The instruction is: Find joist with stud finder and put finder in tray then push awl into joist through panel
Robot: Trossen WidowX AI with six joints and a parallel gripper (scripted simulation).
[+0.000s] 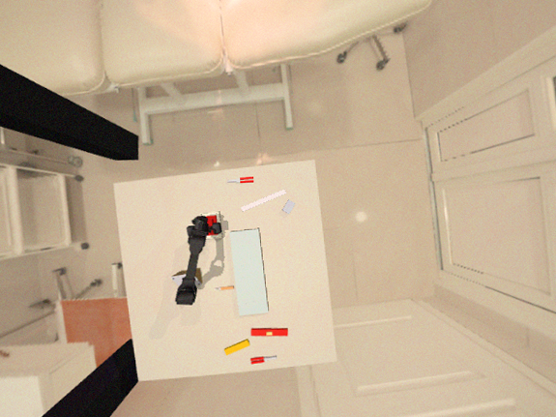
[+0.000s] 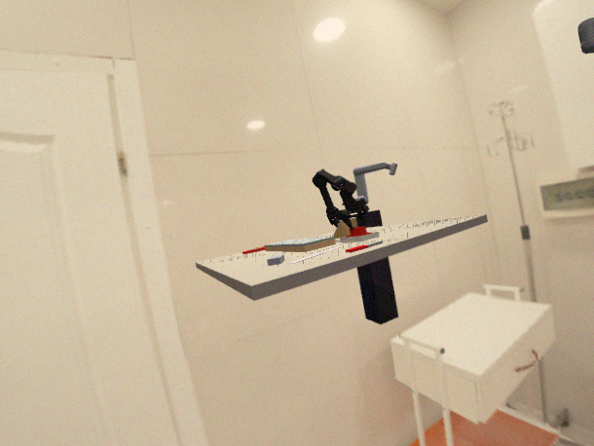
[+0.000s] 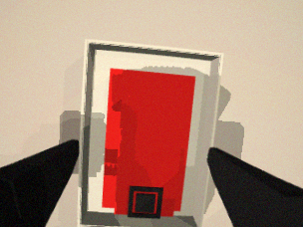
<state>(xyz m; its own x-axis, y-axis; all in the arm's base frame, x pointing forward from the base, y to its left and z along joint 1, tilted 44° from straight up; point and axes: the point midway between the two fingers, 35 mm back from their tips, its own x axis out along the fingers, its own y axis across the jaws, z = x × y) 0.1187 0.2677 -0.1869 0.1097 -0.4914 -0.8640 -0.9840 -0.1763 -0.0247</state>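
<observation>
Now: the stud finder 20 mm to the right of my gripper tip and 10 mm below it. From my gripper tip the other things lie so: cream tray (10 mm to the right, 50 mm below); white ruler (330 mm ahead, 150 mm to the left, 60 mm below); awl (60 mm ahead, 410 mm to the right, 50 mm below).
</observation>
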